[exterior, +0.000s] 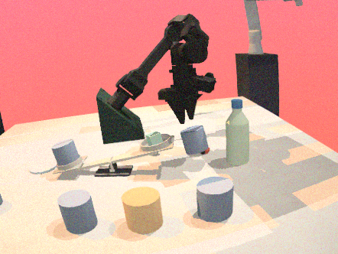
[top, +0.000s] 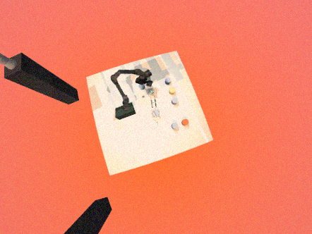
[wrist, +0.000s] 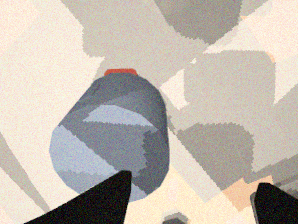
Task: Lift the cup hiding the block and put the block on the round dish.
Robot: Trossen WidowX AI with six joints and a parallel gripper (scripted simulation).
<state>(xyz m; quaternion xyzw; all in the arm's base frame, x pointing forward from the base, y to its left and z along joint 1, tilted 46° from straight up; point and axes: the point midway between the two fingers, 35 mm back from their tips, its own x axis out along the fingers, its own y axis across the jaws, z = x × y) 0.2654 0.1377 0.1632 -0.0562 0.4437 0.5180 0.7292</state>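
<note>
Now: the pale green block 5 cm ahead of my gripper tip, 10 cm to the right of it and 2 cm below it. Also, from my gripper tip: red toy car 3 cm behind, 3 cm to the left, 9 cm below; pale green bottle 7 cm ahead, 12 cm to the left, 1 cm above; balance beam 4 cm ahead, 22 cm to the right, 8 cm below.
</note>
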